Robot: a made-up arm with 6 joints.
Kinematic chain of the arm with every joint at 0, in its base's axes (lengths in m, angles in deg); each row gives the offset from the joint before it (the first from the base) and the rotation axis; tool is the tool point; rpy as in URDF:
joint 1: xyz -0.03 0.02 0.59 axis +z
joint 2: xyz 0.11 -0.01 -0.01 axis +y
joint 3: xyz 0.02 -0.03 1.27 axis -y
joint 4: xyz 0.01 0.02 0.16 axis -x
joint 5: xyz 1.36 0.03 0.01 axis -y
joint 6: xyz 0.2 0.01 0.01 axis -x
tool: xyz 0 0 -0.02 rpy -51.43 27.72 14.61
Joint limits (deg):
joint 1: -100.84..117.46
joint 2: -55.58..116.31
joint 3: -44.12..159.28
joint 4: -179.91..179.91
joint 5: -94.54..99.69
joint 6: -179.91..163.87
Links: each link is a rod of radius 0.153 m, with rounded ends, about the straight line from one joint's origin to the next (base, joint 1, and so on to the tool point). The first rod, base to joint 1, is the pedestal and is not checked.
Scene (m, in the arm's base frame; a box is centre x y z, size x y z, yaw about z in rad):
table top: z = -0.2
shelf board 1: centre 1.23 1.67 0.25 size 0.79 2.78 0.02 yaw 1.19
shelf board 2: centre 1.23 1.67 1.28 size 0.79 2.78 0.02 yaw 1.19
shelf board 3: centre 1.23 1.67 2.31 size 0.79 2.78 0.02 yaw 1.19
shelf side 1: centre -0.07 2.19 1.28 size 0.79 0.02 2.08 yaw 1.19
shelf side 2: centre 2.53 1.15 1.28 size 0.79 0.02 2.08 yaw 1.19
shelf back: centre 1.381 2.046 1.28 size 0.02 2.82 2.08 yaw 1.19
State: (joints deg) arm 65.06 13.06 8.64 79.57 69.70 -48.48
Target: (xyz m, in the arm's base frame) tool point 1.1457 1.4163 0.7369
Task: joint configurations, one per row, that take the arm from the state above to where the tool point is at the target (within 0.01 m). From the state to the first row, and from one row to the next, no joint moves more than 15 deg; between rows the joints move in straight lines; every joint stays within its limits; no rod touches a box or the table.
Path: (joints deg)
1: 64.11 -1.25 -5.29 82.11 73.26 -48.90
2: 63.16 -15.57 -19.21 84.66 76.82 -49.31
3: 48.29 -2.89 -31.67 87.87 76.03 -49.43
4: 33.43 9.80 -44.12 91.08 75.25 -49.56
5: 38.82 18.94 -31.11 87.44 72.27 -49.12
6: 44.22 28.09 -18.10 83.79 69.30 -48.68

